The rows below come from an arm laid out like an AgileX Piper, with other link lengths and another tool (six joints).
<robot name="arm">
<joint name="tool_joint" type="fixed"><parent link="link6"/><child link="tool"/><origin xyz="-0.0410 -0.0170 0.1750" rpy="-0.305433 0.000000 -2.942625"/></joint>
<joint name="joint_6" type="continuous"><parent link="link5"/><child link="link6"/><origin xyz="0.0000 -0.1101 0.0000" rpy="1.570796 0.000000 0.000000"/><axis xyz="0 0 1"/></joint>
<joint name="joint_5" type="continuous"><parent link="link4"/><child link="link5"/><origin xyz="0.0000 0.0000 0.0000" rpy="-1.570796 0.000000 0.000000"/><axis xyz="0 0 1"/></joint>
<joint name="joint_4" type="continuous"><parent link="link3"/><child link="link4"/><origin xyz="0.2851 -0.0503 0.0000" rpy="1.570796 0.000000 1.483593"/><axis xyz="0 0 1"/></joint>
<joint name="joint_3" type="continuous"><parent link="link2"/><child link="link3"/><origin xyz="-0.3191 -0.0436 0.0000" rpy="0.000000 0.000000 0.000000"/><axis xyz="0 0 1"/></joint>
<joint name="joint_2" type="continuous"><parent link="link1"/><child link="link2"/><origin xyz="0.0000 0.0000 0.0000" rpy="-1.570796 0.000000 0.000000"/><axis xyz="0 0 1"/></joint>
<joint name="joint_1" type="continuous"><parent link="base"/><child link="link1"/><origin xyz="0.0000 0.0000 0.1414" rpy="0.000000 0.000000 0.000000"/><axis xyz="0 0 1"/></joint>
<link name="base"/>
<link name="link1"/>
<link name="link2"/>
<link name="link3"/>
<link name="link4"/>
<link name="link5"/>
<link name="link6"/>
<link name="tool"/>
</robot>
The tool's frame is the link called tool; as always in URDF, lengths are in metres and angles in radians. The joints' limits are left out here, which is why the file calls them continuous.
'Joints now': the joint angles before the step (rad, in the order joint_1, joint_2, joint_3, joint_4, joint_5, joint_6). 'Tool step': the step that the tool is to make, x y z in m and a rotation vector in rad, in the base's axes. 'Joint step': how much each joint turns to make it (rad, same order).
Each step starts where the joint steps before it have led.
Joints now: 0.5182, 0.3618, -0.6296, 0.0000, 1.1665, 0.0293
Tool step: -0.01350, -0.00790, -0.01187, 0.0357, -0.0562, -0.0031
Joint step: 0.0001, -0.1447, 0.0857, 0.0000, -0.0075, 0.0045
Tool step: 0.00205, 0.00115, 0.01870, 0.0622, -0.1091, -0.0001
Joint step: -0.0002, -0.0845, 0.0300, 0.0001, -0.0711, -0.0001
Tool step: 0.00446, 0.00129, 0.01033, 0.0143, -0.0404, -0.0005
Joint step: -0.0001, -0.0046, 0.0017, -0.0053, -0.0393, -0.0034
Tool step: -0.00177, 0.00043, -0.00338, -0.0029, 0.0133, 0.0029
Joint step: 0.0001, 0.0010, -0.0001, 0.0053, 0.0121, -0.0008
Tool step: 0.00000, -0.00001, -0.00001, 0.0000, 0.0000, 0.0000
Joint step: 0.0001, 0.0000, 0.0000, -0.0001, 0.0000, 0.0001
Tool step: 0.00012, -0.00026, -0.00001, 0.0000, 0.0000, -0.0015
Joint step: -0.0016, 0.0000, 0.0000, 0.0001, 0.0000, -0.0001
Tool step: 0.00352, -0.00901, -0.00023, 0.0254, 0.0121, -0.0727
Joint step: -0.0878, -0.0001, 0.0001, 0.0323, -0.0007, -0.0008
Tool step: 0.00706, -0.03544, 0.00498, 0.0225, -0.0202, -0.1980
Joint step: -0.2058, -0.0259, 0.0000, 0.0167, -0.0004, 0.0000
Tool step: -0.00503, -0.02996, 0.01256, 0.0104, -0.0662, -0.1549
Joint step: -0.1553, -0.0670, -0.0001, 0.0007, 0.0001, 0.0001
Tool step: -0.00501, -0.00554, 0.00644, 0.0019, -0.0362, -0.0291
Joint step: -0.0291, -0.0375, 0.0000, -0.0001, 0.0012, 0.0001
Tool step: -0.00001, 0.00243, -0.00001, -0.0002, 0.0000, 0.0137
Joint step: 0.0137, 0.0000, 0.0000, -0.0001, 0.0000, -0.0002
